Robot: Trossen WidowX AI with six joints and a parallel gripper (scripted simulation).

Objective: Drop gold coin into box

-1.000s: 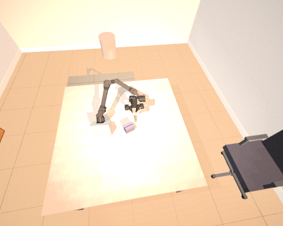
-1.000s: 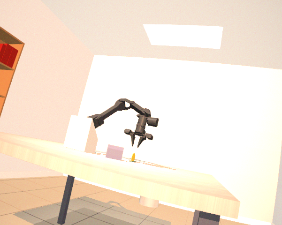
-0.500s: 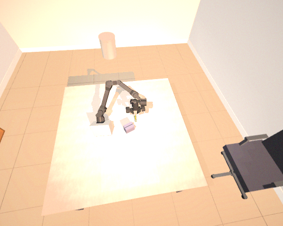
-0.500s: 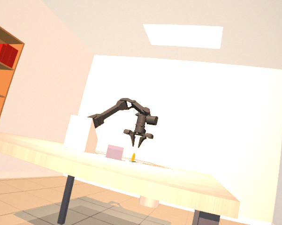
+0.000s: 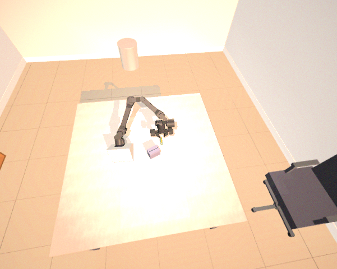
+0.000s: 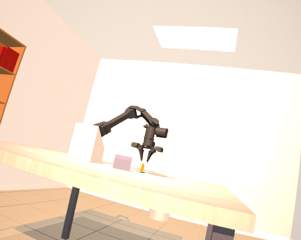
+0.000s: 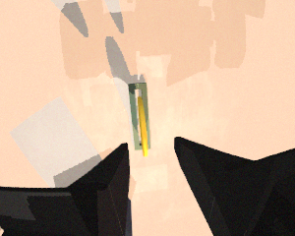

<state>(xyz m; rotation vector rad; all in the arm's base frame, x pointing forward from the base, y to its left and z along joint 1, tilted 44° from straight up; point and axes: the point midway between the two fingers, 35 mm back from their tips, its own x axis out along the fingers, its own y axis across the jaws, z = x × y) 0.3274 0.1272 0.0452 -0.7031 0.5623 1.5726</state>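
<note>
My gripper tip is 40 mm above the gold coin.
</note>
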